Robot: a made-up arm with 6 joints.
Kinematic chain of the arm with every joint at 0, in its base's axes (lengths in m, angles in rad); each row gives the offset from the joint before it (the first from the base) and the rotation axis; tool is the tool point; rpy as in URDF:
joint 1: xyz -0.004 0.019 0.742 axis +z
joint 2: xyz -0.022 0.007 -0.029 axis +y
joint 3: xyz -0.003 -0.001 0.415 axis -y
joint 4: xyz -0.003 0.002 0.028 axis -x
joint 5: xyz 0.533 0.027 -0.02 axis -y
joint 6: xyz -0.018 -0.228 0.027 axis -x
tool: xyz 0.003 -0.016 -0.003 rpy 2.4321 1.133 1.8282
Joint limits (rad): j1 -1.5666..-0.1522 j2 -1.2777..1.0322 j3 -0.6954..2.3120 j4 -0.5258..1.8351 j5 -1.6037..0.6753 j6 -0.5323..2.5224
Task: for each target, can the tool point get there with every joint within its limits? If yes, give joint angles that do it. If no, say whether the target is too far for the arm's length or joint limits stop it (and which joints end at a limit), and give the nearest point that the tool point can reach.
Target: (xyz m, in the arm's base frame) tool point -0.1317 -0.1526 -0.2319
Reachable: no: joint limits stop it (at a limit: joint 1, joint 2, joint 4, joint 5) | nearest point -0.1658 -0.2345 0.3549 | short by 0.593 m
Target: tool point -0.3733 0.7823 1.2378
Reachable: yes | joints -1.1141 -0.6212 1.8141 1.5180 -1.2396 1.4623
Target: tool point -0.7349 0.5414 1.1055
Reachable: yes | joints -0.7956 -0.7901 1.9418 0.4955 -1.0840 2.2170
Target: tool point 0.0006 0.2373 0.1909
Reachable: no: joint limits stop it (at a limit: joint 1, joint 2, joint 3, joint 4, joint 5) | nearest point -0.1675 -0.1464 0.3742 | short by 0.457 m
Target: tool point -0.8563 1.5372 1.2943
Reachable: no: too far | nearest point -0.4943 0.8924 1.0442 | short by 0.781 m
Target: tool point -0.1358 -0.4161 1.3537
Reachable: yes | joints -1.3900 -0.1232 0.2864 -0.1240 -0.4555 0.6782
